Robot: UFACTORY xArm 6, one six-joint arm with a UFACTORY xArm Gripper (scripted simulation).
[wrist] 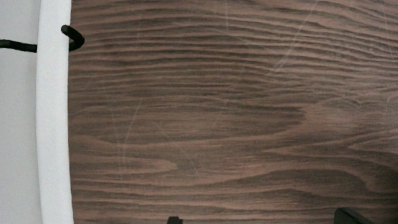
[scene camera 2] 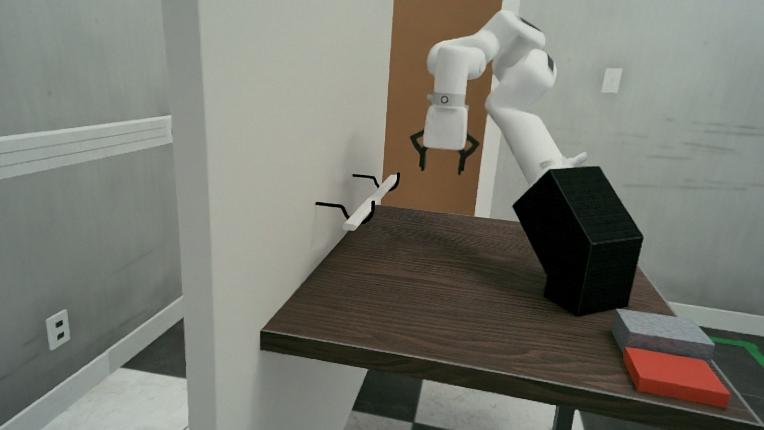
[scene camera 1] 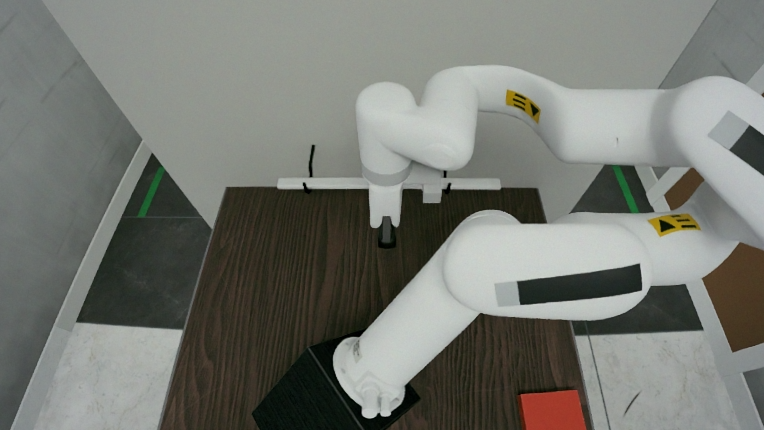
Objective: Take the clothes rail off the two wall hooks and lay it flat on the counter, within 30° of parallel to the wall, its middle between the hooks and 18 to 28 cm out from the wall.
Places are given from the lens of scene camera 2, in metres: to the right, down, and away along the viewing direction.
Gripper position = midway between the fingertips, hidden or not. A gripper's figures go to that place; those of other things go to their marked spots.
my gripper (scene camera 2: 441,172): 0.15, -0.11, 1.24
white clothes rail (scene camera 2: 354,221): -0.06, 0.01, 1.06
grey block (scene camera 2: 677,336): 0.52, 0.21, 0.89
red block (scene camera 2: 684,378): 0.48, 0.26, 0.82
white wall (scene camera 2: 270,114): -0.19, -0.17, 0.84
The marked spots on the white wall and the white clothes rail are 0.32 m apart.
